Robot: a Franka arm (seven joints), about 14 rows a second.
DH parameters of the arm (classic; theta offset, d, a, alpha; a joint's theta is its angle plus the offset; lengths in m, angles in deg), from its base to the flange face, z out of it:
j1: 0 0.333 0 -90
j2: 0 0 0 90
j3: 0 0.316 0.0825 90
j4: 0 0 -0.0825 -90
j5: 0 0.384 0 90
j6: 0 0 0.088 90
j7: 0 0.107 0 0
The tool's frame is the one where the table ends.
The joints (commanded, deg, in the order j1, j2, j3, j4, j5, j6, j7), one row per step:
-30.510 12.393 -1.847 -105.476 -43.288 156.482 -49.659
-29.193 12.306 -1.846 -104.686 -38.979 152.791 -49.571
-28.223 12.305 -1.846 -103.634 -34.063 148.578 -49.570
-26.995 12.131 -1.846 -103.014 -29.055 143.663 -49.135
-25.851 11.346 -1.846 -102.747 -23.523 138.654 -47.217
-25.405 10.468 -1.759 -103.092 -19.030 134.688 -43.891
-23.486 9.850 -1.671 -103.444 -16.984 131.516 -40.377
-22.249 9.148 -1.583 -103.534 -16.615 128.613 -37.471
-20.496 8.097 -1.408 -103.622 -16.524 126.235 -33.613
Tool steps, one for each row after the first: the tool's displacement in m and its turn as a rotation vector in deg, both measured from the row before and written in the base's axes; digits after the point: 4 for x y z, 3 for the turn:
0.0047 0.0059 0.0028 3.325 0.124 -2.897
0.0026 0.0026 0.0026 3.997 0.318 -3.481
0.0015 0.0071 -0.0014 4.767 1.027 -3.617
-0.0016 0.0093 0.0015 5.793 0.148 -4.805
-0.0052 0.0061 -0.0012 5.430 -0.223 -5.543
0.0035 0.0212 -0.0026 3.323 0.521 -2.915
0.0001 0.0139 0.0014 1.477 0.984 -2.294
0.0020 0.0202 0.0063 1.034 0.027 -2.347

